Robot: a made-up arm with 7 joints.
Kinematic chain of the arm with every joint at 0, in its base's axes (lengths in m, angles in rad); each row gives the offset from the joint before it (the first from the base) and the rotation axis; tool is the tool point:
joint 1: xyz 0 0 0.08 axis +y
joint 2: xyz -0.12 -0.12 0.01 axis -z
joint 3: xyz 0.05 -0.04 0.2 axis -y
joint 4: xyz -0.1 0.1 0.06 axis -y
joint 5: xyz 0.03 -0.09 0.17 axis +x
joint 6: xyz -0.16 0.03 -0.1 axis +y
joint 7: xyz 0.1 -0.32 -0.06 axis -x
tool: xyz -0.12 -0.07 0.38
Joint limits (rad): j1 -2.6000..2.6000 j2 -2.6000..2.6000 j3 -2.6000..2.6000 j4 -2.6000..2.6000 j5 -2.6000..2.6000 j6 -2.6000..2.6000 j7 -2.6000..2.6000
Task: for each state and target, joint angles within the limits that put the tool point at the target. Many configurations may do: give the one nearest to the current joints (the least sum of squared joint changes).
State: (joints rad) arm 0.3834 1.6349 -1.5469 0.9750 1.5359 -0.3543 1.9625
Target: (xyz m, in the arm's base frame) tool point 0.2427 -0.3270 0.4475
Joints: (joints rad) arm 0.2852 1.7044 -1.6610 0.9285 1.2163 -0.5144 2.1834
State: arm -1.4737 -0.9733 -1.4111 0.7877 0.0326 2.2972 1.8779
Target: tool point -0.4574 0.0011 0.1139
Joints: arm -1.2715 -0.9025 -1.6000 0.7073 0.0055 2.3080 1.5828
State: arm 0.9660 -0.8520 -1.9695 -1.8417 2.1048 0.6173 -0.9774
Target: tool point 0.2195 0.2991 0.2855
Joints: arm 0.6868 -0.9048 -2.3712 -2.1231 2.2834 0.5323 -0.2194
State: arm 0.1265 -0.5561 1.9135 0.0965 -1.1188 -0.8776 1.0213
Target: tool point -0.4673 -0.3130 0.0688
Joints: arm 0.3125 -0.5316 1.5351 -0.1879 -1.1027 -0.7918 0.7023
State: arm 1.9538 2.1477 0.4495 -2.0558 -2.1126 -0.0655 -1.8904
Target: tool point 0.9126 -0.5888 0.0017
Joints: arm 2.0355 2.1593 0.8972 -1.7431 -2.1838 -0.0830 -1.8119
